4 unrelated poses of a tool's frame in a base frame.
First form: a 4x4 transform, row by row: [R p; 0 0 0 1], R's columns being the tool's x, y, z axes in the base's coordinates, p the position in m. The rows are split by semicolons.
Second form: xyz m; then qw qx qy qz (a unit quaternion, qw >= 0). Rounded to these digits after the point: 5 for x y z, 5 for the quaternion.
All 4 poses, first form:
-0.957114 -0.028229 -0.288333 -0.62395; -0.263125 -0.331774 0.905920 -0.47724; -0.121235 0.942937 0.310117 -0.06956; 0 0 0 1
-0.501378 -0.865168 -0.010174 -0.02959; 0.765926 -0.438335 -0.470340 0.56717; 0.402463 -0.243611 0.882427 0.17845; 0 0 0 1
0.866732 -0.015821 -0.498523 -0.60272; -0.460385 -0.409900 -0.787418 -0.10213; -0.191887 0.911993 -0.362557 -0.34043; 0 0 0 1
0.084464 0.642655 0.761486 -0.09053; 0.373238 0.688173 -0.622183 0.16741; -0.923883 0.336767 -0.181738 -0.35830; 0 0 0 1
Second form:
-0.62395 -0.47724 -0.06956 0.07285 0.12703 -0.57342 -0.80607
-0.02959 0.56717 0.17845 0.48547 0.11676 -0.21250 0.83996
-0.60272 -0.10213 -0.34043 0.52304 0.81228 -0.14656 -0.21249
-0.09053 0.16741 -0.35830 0.63065 0.38014 0.66810 -0.10680

